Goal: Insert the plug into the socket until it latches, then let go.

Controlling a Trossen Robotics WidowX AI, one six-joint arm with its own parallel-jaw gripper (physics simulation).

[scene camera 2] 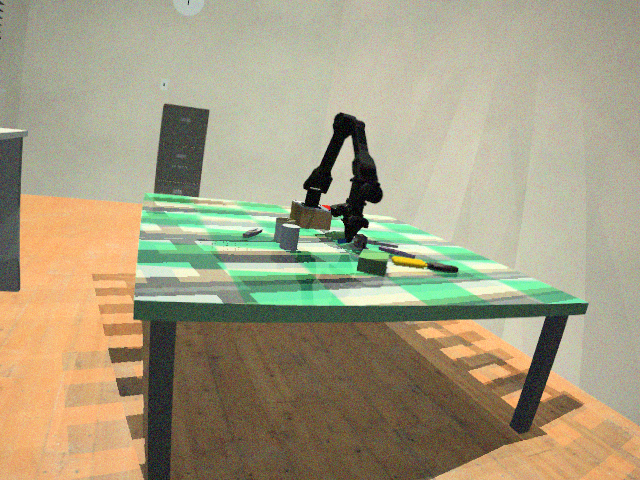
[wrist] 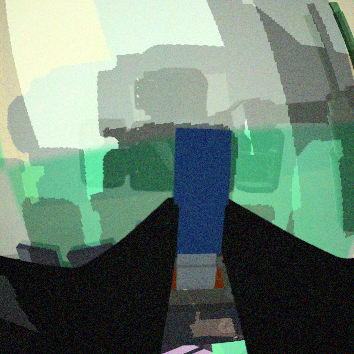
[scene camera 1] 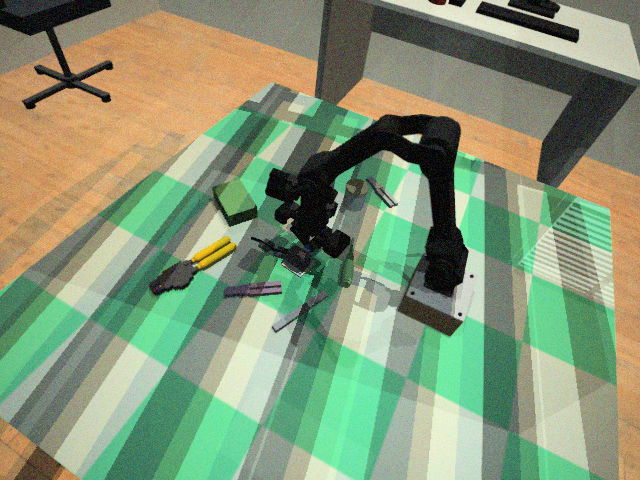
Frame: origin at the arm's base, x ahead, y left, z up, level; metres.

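Seen in the pictures: gripper, fingertip midpoint: [scene camera 2: 347, 242] [wrist: 197, 207] [scene camera 1: 309, 248]; arm's base at its link origin: [scene camera 2: 311, 205] [scene camera 1: 440, 280].
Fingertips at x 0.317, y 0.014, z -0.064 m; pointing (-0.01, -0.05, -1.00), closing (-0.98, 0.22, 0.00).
Pixels of each thing's top centre, then the offset from my fingertips to it. "spot": a spot on its surface instead.
- blue plug at its top centre: [wrist: 202, 230] [scene camera 2: 348, 237] dx +0.000, dy +0.000, dz +0.017 m
- socket at its top centre: [wrist: 188, 331] [scene camera 1: 298, 252] [scene camera 2: 361, 235] dx +0.012, dy +0.046, dz +0.029 m
- yellow-handled pliers at a spot on its surface: [scene camera 1: 212, 254] spot: dx +0.197, dy +0.136, dz +0.005 m
- green block at its top centre: [scene camera 1: 234, 196] [scene camera 2: 374, 255] dx +0.248, dy -0.041, dz +0.024 m
- purple piece at its top centre: [scene camera 1: 253, 288] [scene camera 2: 397, 250] dx +0.065, dy +0.166, dz -0.004 m
- grey bar at its top centre: [scene camera 1: 301, 309] [scene camera 2: 378, 241] dx -0.056, dy +0.163, dz -0.006 m
- green bottle-shaped thing at its top centre: [scene camera 1: 350, 256] [scene camera 2: 330, 231] dx -0.103, dy -0.017, dz +0.011 m
- cylinder at its top centre: [scene camera 1: 357, 186] [scene camera 2: 285, 219] dx -0.036, dy -0.220, dz +0.055 m
- grey piece at a spot on its surface: [scene camera 1: 382, 192] spot: dx -0.098, dy -0.299, dz -0.003 m
The blue plug [wrist: 202, 175] [scene camera 2: 341, 241] is held between the two black fingers of my gripper [wrist: 197, 207] [scene camera 1: 311, 246] [scene camera 2: 349, 238], which is shut on it just above the table. The plug's pale grey end points at the socket and overlaps its orange-rimmed opening in the wrist view. The socket [scene camera 1: 298, 258] [scene camera 2: 360, 240] [wrist: 200, 296] is a small dark housing on a pale base, close beside the fingertips. The fingers hide the plug's sides, and how deep its end sits in the opening cannot be told.
Around the socket lie yellow-handled pliers [scene camera 1: 212, 254] [scene camera 2: 409, 261], a green block [scene camera 1: 236, 200] [scene camera 2: 372, 262], a purple piece [scene camera 1: 253, 289], a grey bar [scene camera 1: 299, 311] and a green bottle-shaped thing [scene camera 1: 346, 268]. A cylinder [scene camera 1: 356, 187] and a grey piece [scene camera 1: 382, 192] [scene camera 2: 252, 233] lie beyond the gripper.
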